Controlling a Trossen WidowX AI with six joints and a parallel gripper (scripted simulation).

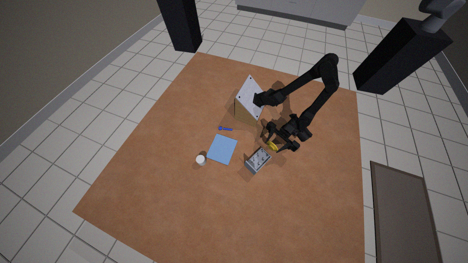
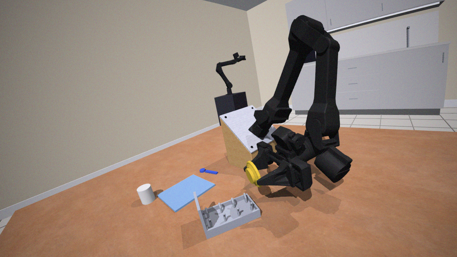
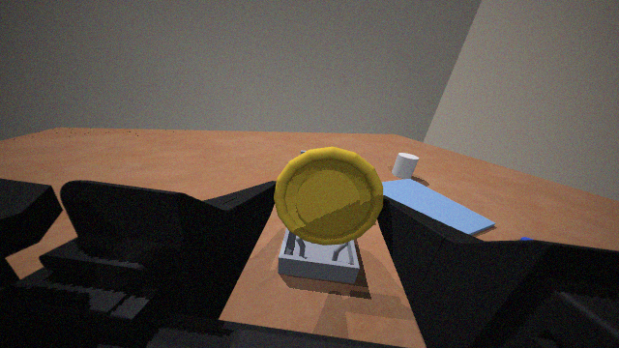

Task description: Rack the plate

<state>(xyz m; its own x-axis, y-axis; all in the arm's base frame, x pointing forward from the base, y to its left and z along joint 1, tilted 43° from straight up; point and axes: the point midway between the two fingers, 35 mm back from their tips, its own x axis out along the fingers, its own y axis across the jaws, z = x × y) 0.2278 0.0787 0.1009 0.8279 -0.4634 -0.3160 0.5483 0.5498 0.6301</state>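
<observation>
Right now my gripper tip is 7 cm above the grey dish rack, 5 cm short of it and 4 cm to the left of it. The rest, counted from my gripper tip: light blue mat: 24 cm to the right, 9 cm below, 3 cm ahead; then blue spoon: 27 cm to the right, 10 cm behind, 9 cm below; then yellow plate: 1 cm behind.
</observation>
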